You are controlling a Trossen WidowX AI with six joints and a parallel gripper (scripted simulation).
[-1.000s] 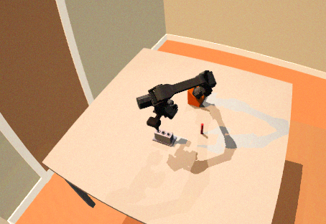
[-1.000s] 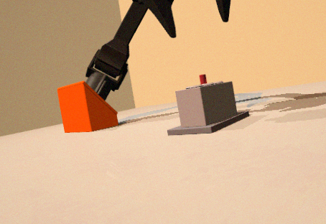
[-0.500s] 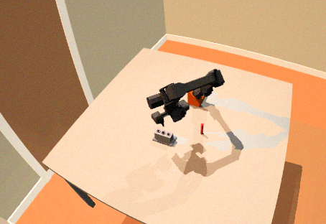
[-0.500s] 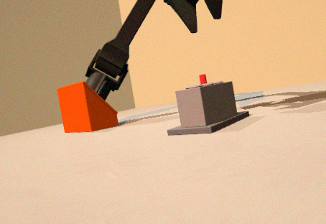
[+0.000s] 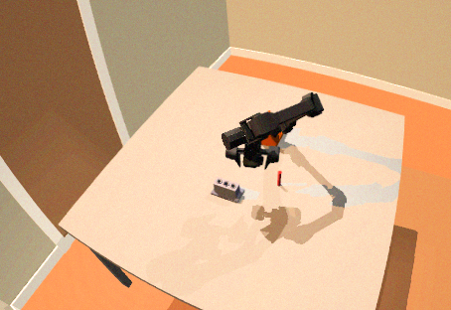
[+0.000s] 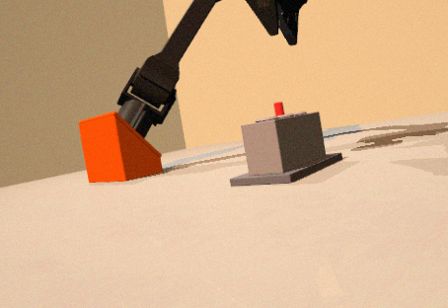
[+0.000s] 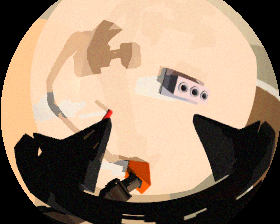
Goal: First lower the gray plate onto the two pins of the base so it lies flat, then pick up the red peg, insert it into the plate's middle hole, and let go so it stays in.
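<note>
Right now my gripper tip is 7 cm past the red peg, 9 cm to the right of it and 12 cm above it. The rest, counted from my gripper tip: gray base: 3 cm ahead, 10 cm to the right, 15 cm below; then gray plate: 3 cm ahead, 10 cm to the right, 11 cm below.
</note>
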